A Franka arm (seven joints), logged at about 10 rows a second.
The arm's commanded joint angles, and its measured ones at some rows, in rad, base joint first. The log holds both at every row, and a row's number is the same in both.
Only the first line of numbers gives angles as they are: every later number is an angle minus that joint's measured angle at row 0.
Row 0, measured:
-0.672 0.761 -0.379 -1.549 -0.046 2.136 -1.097
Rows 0 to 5, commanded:
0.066 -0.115 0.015 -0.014 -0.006 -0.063 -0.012
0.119 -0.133 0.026 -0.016 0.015 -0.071 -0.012
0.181 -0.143 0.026 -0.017 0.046 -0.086 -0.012
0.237 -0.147 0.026 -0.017 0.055 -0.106 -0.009
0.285 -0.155 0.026 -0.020 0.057 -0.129 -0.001
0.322 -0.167 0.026 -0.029 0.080 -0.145 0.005
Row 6, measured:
0.286 -0.133 0.035 0.003 0.045 -0.122 0.012
